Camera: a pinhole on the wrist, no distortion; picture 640 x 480 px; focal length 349.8 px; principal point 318.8 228.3 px. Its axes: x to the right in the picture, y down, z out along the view. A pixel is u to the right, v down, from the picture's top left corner.
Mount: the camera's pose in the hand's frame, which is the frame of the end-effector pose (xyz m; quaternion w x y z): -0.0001 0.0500 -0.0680 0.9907 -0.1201 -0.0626 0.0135
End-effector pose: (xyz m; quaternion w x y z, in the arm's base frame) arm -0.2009 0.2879 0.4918 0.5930 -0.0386 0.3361 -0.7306
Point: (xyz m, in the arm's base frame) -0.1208 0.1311 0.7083
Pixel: 411 35
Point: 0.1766 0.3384 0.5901
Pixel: 178 363
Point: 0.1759 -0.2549 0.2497
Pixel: outside the picture
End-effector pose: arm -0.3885 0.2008 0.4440 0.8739 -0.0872 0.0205 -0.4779
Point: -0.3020 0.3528 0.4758
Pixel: 189 369
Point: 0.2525 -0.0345 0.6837
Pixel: outside the picture
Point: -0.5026 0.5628 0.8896
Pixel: 145 131
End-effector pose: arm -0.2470 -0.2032 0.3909 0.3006 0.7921 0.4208 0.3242
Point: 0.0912 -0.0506 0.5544
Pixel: outside the picture
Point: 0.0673 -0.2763 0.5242
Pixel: 506 440
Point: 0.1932 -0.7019 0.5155
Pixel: 236 460
